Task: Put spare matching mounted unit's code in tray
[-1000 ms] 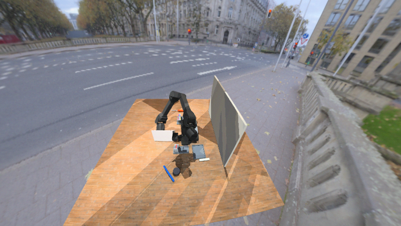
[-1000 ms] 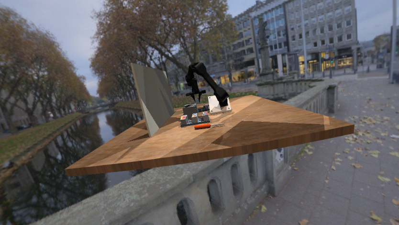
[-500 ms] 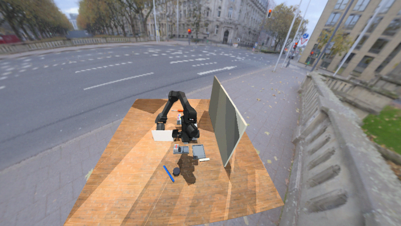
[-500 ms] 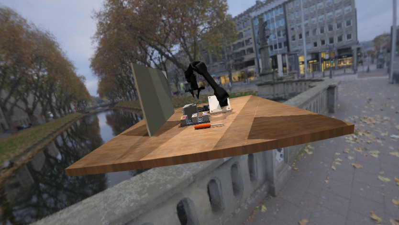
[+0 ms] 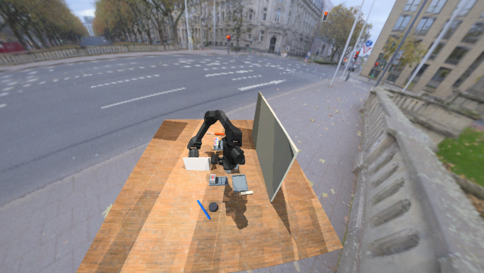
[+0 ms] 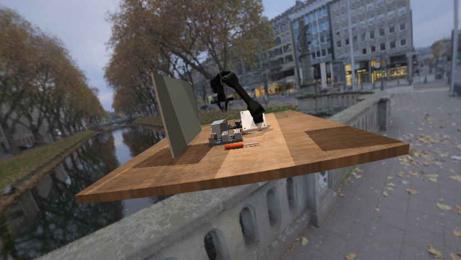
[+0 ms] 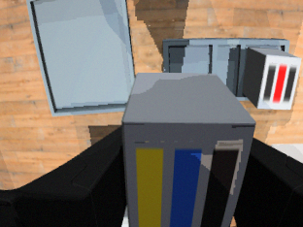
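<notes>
The grey tray is 80 mm ahead of my gripper tip, 10 mm to the right of it and 150 mm below it. Round my gripper tip: mounted unit (30 mm ahead, 200 mm to the left, 100 mm below); black puck (90 mm behind, 170 mm to the right, 140 mm below); spare (20 mm above).
</notes>
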